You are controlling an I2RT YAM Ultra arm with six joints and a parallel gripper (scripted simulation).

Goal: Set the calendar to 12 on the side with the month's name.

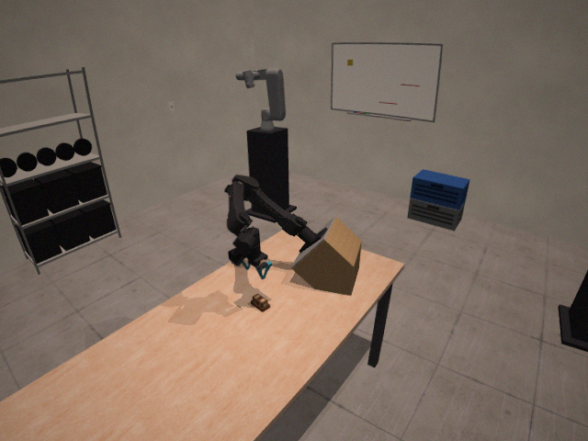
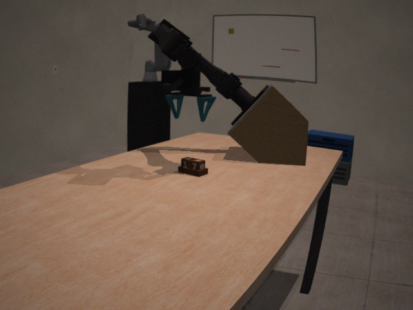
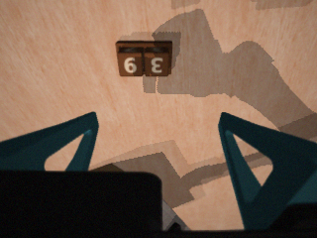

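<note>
Now: hand 14 cm above the cube, 4 cm to the right of it and 1 cm short of it. The rest, counted from my hand: dark brown calendar tray (15 cm below, 2 cm to the left, 1 cm ahead).
</note>
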